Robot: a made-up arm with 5 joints.
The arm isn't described. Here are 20 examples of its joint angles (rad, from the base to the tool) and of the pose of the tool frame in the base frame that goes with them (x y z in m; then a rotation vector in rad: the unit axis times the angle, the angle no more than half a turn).
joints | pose
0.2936 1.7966 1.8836 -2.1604 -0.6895 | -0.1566 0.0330 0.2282 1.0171 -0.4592 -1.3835
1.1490 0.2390 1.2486 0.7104 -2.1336 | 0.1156 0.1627 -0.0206 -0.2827 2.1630 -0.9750
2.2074 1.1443 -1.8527 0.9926 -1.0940 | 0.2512 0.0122 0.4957 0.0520 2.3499 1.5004
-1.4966 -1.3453 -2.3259 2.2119 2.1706 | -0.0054 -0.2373 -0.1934 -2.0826 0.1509 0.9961
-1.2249 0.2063 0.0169 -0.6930 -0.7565 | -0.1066 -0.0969 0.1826 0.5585 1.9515 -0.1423
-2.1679 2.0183 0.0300 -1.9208 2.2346 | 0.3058 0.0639 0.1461 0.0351 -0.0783 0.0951
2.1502 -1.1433 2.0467 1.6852 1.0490 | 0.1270 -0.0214 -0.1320 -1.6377 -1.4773 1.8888
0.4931 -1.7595 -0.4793 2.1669 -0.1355 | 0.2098 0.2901 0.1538 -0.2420 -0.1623 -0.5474
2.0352 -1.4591 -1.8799 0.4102 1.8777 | 0.1064 0.1251 0.0020 -0.7892 0.6683 1.4260
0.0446 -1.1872 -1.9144 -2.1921 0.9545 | 0.1625 -0.2759 -0.4478 -1.7344 1.5062 -0.2588
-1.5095 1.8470 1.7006 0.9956 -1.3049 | -0.4147 -0.0375 0.3325 1.5407 -0.4717 0.5479
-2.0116 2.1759 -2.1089 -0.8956 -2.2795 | 0.0682 -0.1422 0.2549 1.1478 -0.9807 -2.3104
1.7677 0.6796 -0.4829 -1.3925 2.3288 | -0.0185 -0.3609 -0.0200 -0.9147 1.7985 -0.2484
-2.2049 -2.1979 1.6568 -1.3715 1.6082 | -0.5156 0.2129 0.4575 -0.1609 -1.5725 1.8813
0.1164 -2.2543 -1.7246 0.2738 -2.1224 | -0.0712 0.0012 0.1516 2.2638 0.4524 0.4427
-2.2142 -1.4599 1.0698 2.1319 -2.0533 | 0.0795 0.0420 0.6457 0.6328 -1.9485 -1.3503
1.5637 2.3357 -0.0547 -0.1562 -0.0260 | 0.3622 0.0361 0.1703 -1.6747 -0.8591 -1.6097
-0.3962 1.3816 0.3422 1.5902 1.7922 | -0.4033 -0.2457 -0.3029 -1.2331 0.2157 2.4980
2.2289 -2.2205 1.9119 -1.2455 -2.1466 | 0.2984 0.0417 0.5406 1.9377 -2.1899 -0.7339
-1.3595 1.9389 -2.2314 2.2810 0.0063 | -0.2872 0.1946 -0.1397 -0.9944 -2.1248 0.3052
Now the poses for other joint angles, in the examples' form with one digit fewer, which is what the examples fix.
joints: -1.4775 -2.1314 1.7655 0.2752 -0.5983
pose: -0.091 -0.075 0.169 -2.341 -1.432 -1.331
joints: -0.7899 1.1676 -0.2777 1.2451 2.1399
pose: -0.509 -0.070 -0.196 -0.290 -0.924 2.586
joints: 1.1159 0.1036 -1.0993 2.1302 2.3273
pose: 0.653 0.095 0.207 2.309 0.858 -0.188
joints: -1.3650 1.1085 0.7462 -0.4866 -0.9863
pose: -0.162 0.024 0.116 -0.969 2.699 -0.597
